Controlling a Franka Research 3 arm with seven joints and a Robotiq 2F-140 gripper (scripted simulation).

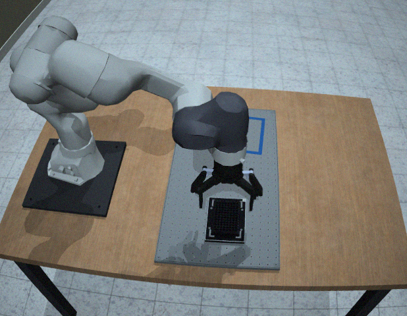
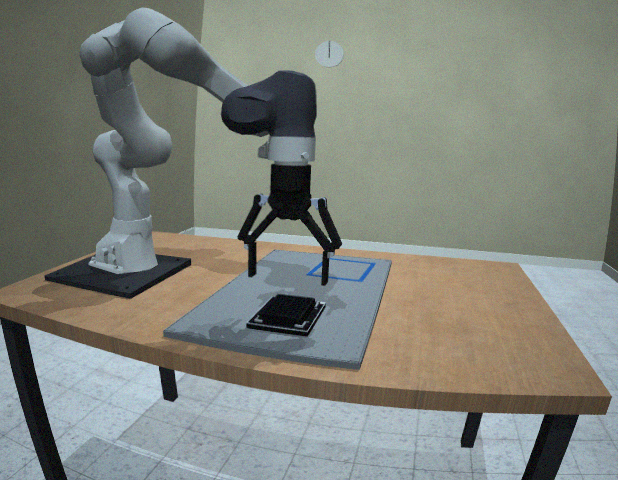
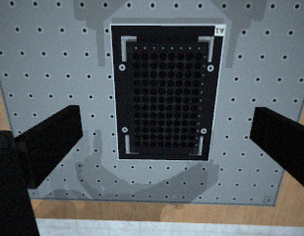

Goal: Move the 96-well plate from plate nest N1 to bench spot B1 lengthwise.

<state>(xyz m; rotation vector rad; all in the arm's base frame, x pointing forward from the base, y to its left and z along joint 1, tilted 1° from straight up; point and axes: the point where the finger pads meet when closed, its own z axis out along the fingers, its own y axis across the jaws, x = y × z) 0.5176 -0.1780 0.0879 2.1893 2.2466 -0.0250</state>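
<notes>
Now: hand 7 cm above the black 96-well plate. Round my hand: black plate nest N1: 8 cm below.
</notes>
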